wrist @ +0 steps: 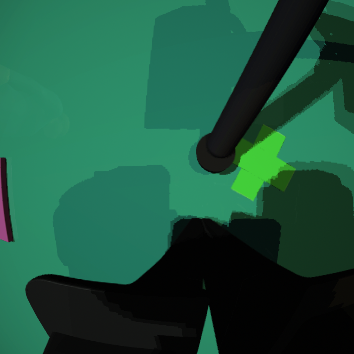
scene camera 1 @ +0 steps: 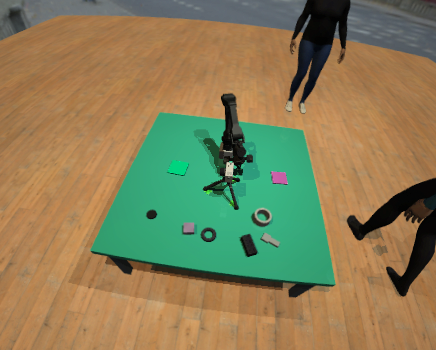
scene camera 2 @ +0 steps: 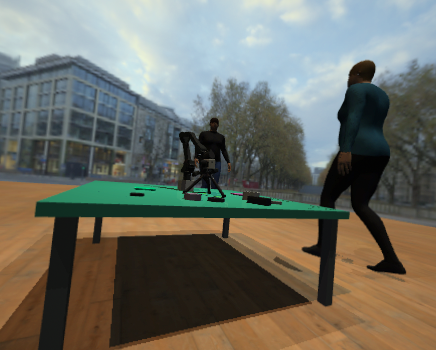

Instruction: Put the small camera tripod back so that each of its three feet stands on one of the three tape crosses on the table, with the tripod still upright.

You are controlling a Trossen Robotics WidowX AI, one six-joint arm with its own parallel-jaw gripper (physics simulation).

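Seen in the pictures: gripper, fingertip midpoint: (wrist: 199,226) (scene camera 1: 239,170); arm's base, origin of the base link: (scene camera 1: 227,147) (scene camera 2: 186,180).
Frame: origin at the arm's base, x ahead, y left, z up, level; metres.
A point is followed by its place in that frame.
Note:
The small black tripod (scene camera 1: 232,194) @(y 0.081, x 0.408, z 0.003 m) (scene camera 2: 208,181) @(y 0.067, x 0.301, z 0.011 m) stands upright on the green table, with a pale camera (scene camera 1: 229,170) @(y 0.041, x 0.357, z 0.150 m) (scene camera 2: 209,164) @(y 0.029, x 0.395, z 0.115 m) on top. In the wrist view one tripod foot (wrist: 215,154) @(y 0.104, x 0.228, z -0.054 m) stands beside a bright green tape cross (wrist: 262,164) @(y 0.071, x 0.226, z -0.074 m), at most overlapping the end of one arm. In scene camera 1, green tape (scene camera 1: 208,192) @(y -0.069, x 0.367, z -0.074 m) shows by the left foot and more tape (scene camera 1: 231,203) @(y 0.085, x 0.422, z -0.072 m) beside the front foot. My gripper (scene camera 1: 239,172) @(y 0.105, x 0.195, z -0.010 m) (wrist: 199,226) @(y 0.105, x 0.195, z -0.010 m) is shut and empty, low behind the tripod, its tips near that foot. The camera hides the fingertips in scene camera 2.
On the green table (scene camera 1: 130,240) @(y -0.426, x 0.771, z -0.075 m) (scene camera 2: 150,211) @(y -0.329, x 0.863, z -0.095 m) lie a green square (scene camera 1: 178,167) @(y -0.309, x 0.206, z -0.065 m), a magenta square (scene camera 1: 279,178) @(y 0.390, x 0.159, z -0.065 m) (wrist: 5,205) @(y 0.338, x 0.149, z -0.070 m), a black disc (scene camera 1: 151,214) @(y -0.364, x 0.597, z -0.065 m), a mauve block (scene camera 1: 188,228) @(y -0.129, x 0.650, z -0.047 m), a black ring (scene camera 1: 203,234) @(y -0.043, x 0.662, z -0.062 m), a grey ring (scene camera 1: 255,218) @(y 0.232, x 0.522, z -0.037 m), a black block (scene camera 1: 248,245) @(y 0.204, x 0.691, z -0.041 m) and a grey piece (scene camera 1: 270,240) @(y 0.327, x 0.633, z -0.060 m).

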